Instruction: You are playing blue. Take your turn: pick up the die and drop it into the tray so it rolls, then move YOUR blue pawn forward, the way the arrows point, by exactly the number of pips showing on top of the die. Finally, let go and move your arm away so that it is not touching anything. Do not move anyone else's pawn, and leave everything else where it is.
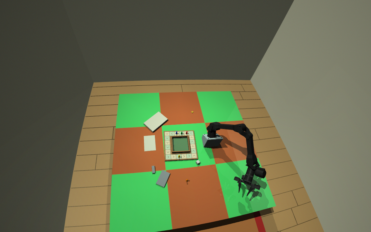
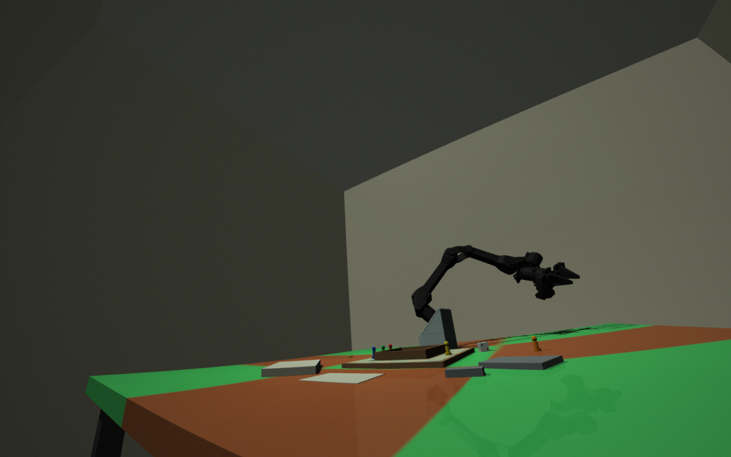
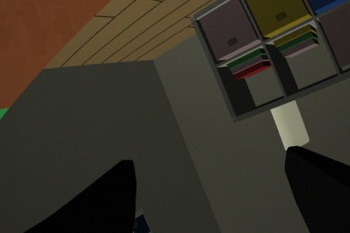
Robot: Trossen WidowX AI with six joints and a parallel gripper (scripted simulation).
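Now: the die 200 mm ahead of my gripper tip, 350 mm to the right of it and 160 mm below it. Also, from my gripper tip: grey slab: 520 mm ahead, 280 mm to the right, 170 mm below; then orange pawn: 330 mm ahead, 230 mm to the right, 160 mm below; then yellow pawn: 350 mm ahead, 430 mm to the right, 150 mm below.
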